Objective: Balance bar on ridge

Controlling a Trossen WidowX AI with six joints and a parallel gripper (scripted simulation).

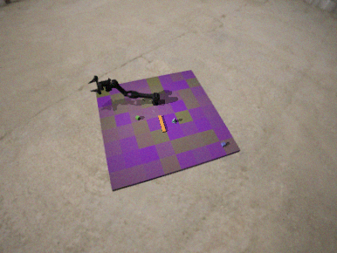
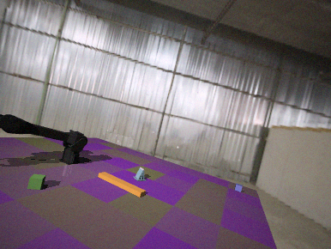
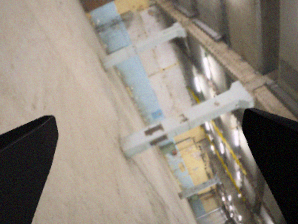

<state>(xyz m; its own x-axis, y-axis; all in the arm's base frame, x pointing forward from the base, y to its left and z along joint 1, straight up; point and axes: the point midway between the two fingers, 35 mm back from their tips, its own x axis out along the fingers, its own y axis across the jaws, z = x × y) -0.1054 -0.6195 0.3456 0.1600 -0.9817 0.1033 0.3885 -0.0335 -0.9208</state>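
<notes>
The orange bar is 410 mm ahead of my gripper tip, 640 mm to the left of it and 340 mm below it. Round my gripper tip: green cube 260 mm ahead, 400 mm to the left, 330 mm below; small blue cube 840 mm ahead, 1150 mm to the left, 330 mm below.
</notes>
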